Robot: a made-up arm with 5 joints.
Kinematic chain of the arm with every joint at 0, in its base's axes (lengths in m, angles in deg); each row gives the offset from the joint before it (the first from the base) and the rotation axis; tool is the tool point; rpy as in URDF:
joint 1: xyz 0.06 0 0.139 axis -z
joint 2: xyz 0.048 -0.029 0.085 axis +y
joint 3: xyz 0.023 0 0.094 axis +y
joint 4: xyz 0.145 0 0.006 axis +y
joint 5: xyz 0.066 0.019 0 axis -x
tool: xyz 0 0 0 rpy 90 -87.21 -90
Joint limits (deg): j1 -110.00..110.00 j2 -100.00..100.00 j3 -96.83..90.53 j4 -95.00..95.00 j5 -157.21..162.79
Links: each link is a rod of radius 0.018 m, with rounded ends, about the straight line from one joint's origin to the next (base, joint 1, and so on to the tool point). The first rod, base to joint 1, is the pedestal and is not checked.
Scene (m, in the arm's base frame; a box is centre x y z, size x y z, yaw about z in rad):
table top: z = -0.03
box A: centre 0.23 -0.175 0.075 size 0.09 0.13 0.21 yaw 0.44
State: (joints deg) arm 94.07 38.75 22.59 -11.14 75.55
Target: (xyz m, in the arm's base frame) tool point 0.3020 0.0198 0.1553
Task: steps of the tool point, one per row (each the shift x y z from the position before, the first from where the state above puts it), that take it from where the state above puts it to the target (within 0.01 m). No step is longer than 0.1 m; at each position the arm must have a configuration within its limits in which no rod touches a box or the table.
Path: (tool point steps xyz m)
1: 0.0359 -0.0116 0.0401
2: 0.0368 0.0026 0.0399
3: 0.0333 0.0157 0.0378
4: 0.0261 0.0265 0.0339
5: 0.0164 0.0336 0.0284
6: 0.0060 0.0368 0.0219
7: 0.0419 0.0116 -0.0225
8: 0.0364 0.0246 -0.0283
9: 0.0263 0.0353 -0.0325
10: 0.0126 0.0418 -0.0352
11: -0.0026 0.0434 -0.0360

